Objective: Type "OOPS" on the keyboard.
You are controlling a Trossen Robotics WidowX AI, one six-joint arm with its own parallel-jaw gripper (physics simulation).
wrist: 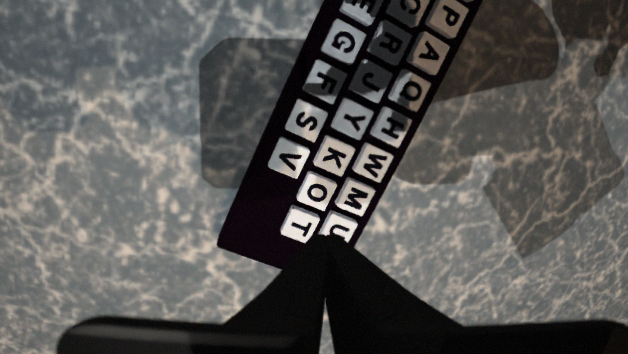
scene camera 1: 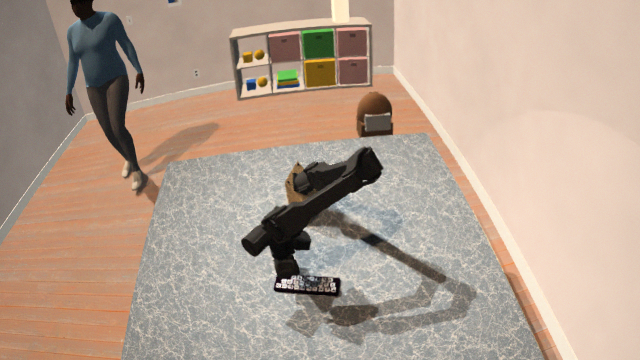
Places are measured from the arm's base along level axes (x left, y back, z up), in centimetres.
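Pixels of known places: gripper, fingertip midpoint: (wrist: pixel 324 247); arm's base, origin of the base link: (scene camera 1: pixel 299 184).
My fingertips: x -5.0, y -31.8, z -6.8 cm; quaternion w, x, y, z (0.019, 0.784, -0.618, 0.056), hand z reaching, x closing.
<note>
Ahead of a thing's pixels: the offset from my fingertips to its top centre. Level surfaces: height alone.
A small dark keyboard @(dx +5.3, dy -1.4, dz -5.2 cm) (scene camera 1: pixel 307 285) (wrist: pixel 250 227) with light letter keys lies on the marbled surface; in the wrist view it runs slantwise. The O key @(dx +0.2, dy -0.5, dz -5.2 cm) (wrist: pixel 316 192), the P key @(dx +9.7, dy -4.0, dz -5.2 cm) (wrist: pixel 449 19) and the S key @(dx +3.3, dy +0.9, dz -5.2 cm) (wrist: pixel 306 121) show there. The O key lies between the K key @(dx +2.1, dy -0.8, dz -5.2 cm) (wrist: pixel 334 157) and the T key @(dx -1.6, dy -0.2, dz -5.2 cm) (wrist: pixel 301 225). My gripper (wrist: pixel 324 247) is shut and empty. In the wrist view its tips overlap the keyboard's end by the U key @(dx -1.5, dy -2.1, dz -5.2 cm) (wrist: pixel 339 227), partly hiding it. In the scene view the gripper is at the keyboard's left back; its fingertips are hidden, and I cannot tell whether they touch.
The arm's base is on a brown mount (scene camera 1: pixel 295 187) behind the keyboard. The marbled surface @(dz -6.8 cm) (scene camera 1: pixel 200 240) stretches around both. A person (scene camera 1: pixel 105 55) stands at the back left on the wooden floor (scene camera 1: pixel 65 260). A brown backpack (scene camera 1: pixel 374 105) and a cubby shelf (scene camera 1: pixel 300 24) stand at the back.
</note>
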